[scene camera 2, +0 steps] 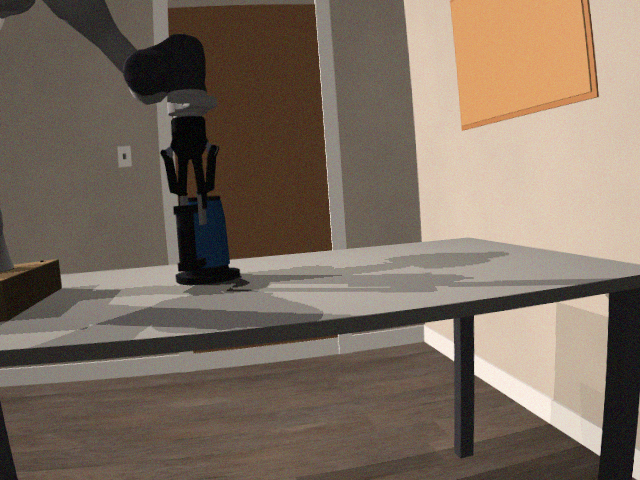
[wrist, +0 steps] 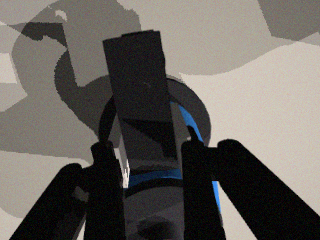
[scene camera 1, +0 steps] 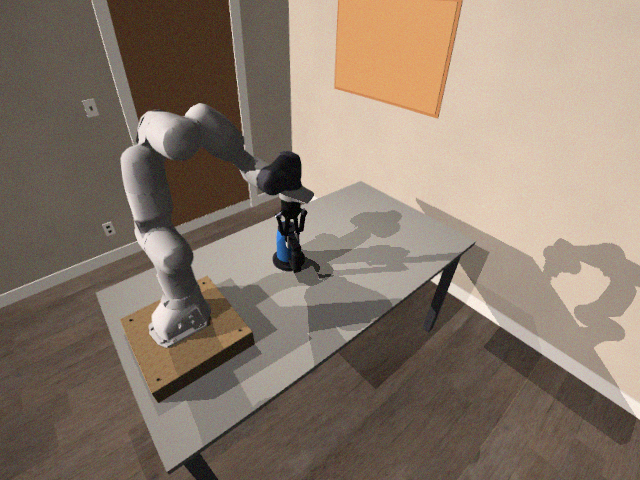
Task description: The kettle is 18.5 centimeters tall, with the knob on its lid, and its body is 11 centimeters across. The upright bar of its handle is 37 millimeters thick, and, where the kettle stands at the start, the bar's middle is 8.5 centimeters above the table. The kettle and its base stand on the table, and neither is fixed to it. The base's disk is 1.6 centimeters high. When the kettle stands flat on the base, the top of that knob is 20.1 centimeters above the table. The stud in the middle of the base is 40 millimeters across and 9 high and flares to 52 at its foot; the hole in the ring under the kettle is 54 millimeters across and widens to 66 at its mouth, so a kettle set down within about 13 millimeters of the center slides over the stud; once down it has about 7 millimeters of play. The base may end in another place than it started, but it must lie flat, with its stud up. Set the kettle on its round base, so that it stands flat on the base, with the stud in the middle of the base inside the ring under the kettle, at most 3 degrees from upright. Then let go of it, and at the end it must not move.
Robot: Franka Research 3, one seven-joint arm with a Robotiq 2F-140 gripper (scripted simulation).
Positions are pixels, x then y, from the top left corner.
Scene:
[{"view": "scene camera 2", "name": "gripper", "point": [194, 225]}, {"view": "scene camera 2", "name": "round black base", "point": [183, 278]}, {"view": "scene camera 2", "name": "blue kettle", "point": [206, 245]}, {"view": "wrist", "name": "gripper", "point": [149, 122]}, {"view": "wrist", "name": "round black base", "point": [180, 93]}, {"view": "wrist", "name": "blue kettle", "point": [136, 63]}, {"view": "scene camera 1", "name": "gripper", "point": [292, 245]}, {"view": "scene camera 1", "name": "blue kettle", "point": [285, 255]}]

